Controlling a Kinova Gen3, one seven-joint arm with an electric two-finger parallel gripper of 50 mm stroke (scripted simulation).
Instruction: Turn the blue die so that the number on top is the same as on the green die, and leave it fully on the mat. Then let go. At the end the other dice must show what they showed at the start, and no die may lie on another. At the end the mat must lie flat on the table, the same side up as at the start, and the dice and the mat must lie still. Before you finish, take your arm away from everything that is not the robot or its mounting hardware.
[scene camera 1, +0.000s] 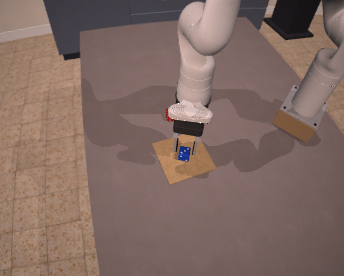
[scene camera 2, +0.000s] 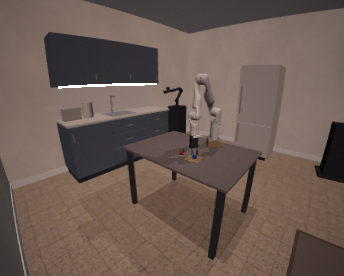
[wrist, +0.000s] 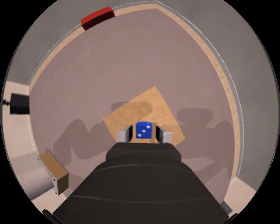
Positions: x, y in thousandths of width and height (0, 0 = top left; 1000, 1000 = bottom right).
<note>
I see my gripper (wrist: 516, 587) and a tan mat (scene camera 1: 510, 618).
The tan mat also shows in the wrist view (wrist: 534, 475).
</note>
